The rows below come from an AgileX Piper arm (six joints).
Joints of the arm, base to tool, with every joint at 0 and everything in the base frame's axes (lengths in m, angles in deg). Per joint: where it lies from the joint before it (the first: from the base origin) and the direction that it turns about. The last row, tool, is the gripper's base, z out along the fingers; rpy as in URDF.
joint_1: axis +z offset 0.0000 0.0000 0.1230
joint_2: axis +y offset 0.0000 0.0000 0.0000
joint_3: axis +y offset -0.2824 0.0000 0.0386
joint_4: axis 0.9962 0 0.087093 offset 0.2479 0.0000 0.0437
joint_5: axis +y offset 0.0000 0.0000 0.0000
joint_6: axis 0.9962 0 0.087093 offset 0.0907 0.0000 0.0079
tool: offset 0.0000 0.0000 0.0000 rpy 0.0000 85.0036 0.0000
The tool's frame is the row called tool.
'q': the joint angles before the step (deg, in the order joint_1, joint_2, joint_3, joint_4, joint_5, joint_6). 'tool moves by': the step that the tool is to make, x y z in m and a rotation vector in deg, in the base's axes. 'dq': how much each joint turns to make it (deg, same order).
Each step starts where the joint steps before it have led.
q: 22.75 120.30 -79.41 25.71 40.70 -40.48
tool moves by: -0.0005 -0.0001 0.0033 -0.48 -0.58 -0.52
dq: 0.19 -0.57 0.12 -1.20 -0.32 1.41
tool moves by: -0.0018 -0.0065 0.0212 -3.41 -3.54 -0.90
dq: 0.27 -3.45 0.36 -7.45 -0.14 5.69
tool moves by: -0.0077 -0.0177 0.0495 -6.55 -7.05 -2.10
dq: 0.15 -7.72 0.36 -14.26 2.35 10.13
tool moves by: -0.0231 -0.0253 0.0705 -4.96 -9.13 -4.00
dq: 0.06 -11.20 0.42 -12.65 4.76 8.90
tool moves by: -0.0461 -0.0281 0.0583 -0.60 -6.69 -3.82
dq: -0.01 -12.95 3.14 -5.38 4.74 4.36
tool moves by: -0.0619 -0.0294 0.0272 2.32 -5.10 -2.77
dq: 0.02 -14.68 8.16 -1.68 1.65 3.04
